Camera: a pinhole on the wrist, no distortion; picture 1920 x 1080 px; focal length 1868.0 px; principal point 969.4 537.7 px. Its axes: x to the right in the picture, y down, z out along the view. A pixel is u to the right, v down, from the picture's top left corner.
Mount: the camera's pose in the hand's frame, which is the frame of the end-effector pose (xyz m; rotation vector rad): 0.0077 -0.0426 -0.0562 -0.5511 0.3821 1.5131
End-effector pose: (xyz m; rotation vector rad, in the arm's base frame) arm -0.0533 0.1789 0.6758 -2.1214 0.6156 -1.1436
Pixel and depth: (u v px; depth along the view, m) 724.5 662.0 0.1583
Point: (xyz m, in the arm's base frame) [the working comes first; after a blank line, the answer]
In the camera's frame: -0.0208 0.0105 0.1583

0.0061 0.1986 0.6094
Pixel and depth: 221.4 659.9 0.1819
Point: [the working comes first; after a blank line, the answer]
In the camera's frame: -0.0728 0.0119 0.1819

0.0475 0.2380 0.6078
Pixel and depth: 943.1 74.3 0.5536
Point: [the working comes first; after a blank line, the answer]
In the camera's frame: -0.0078 -0.1373 0.5536

0.3222 0.0709 0.3602
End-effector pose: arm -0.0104 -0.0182 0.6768 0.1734 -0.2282 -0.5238
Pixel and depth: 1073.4 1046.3 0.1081
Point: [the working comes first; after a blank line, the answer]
In the camera's frame: 0.0060 0.0294 0.1081

-0.0337 0.0144 0.7014
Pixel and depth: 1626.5 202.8 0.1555
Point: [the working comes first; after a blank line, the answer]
In the camera's frame: 0.0547 -0.0279 0.1555

0.0396 0.0432 0.7427
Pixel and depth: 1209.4 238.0 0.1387
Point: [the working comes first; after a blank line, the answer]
In the camera's frame: 0.0178 -0.0223 0.1387

0.0145 0.0111 0.7389
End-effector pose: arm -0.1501 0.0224 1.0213 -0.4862 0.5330 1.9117
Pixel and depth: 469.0 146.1 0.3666
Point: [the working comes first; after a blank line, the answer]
In the camera's frame: -0.0982 -0.0769 0.3666

-0.2720 0.1999 1.2610
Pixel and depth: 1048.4 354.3 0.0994
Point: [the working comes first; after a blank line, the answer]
In the camera's frame: 0.0042 -0.0098 0.0994

-0.1707 0.0357 1.0393
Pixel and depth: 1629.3 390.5 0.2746
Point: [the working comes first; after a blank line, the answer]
In the camera's frame: 0.0970 -0.0216 0.2746

-0.3403 0.0244 1.1420
